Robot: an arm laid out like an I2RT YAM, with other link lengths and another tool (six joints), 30 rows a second.
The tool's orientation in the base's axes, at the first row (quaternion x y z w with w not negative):
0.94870 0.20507 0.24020 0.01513
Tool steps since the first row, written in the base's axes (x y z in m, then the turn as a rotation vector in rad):
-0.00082 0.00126 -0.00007 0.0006 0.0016 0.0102
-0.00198 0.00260 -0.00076 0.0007 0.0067 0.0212
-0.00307 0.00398 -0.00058 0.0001 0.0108 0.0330
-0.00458 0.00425 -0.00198 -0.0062 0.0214 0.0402
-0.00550 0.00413 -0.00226 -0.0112 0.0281 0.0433
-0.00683 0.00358 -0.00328 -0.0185 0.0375 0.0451
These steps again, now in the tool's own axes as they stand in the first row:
-0.00019 -0.00148 -0.00023 0.0057 0.0001 -0.0086
-0.00090 -0.00323 -0.00006 0.0127 -0.0032 -0.0180
-0.00114 -0.00489 -0.00063 0.0192 -0.0057 -0.0284
-0.00287 -0.00589 -0.00007 0.0216 -0.0168 -0.0369
-0.00378 -0.00617 -0.00025 0.0216 -0.0245 -0.0415
-0.00552 -0.00630 -0.00001 0.0203 -0.0357 -0.0458

